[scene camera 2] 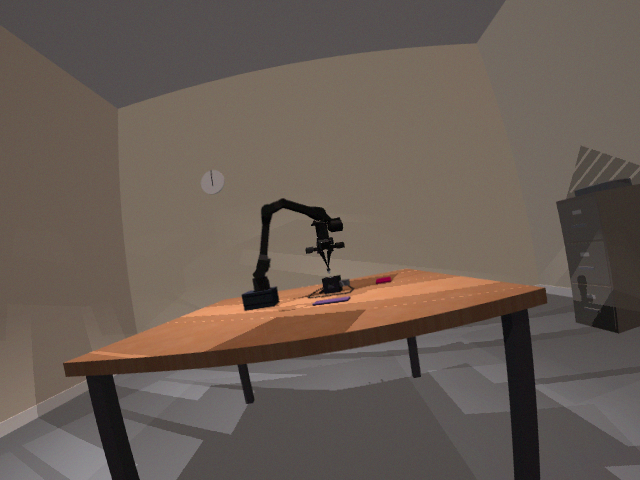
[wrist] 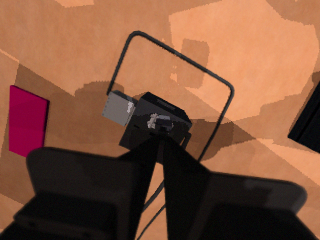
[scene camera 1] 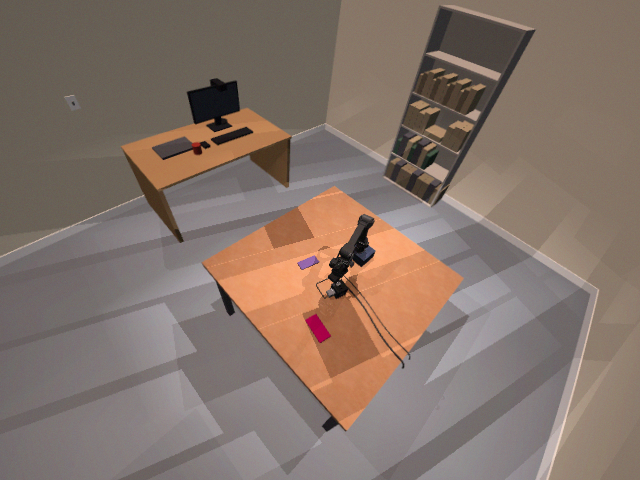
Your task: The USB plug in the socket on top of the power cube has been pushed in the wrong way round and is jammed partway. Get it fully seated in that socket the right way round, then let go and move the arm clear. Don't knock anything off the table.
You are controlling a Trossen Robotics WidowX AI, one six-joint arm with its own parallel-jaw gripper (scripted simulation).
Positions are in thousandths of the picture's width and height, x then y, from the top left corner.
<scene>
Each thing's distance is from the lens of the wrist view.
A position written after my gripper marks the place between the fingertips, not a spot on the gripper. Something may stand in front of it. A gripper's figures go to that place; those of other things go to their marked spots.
my gripper (wrist: 508,585): 11 cm
magenta flat block (wrist: 98,465): 35 cm
power cube (wrist: 430,548): 17 cm
The marked spots on the power cube and the magenta flat block are 24 cm apart.
</scene>
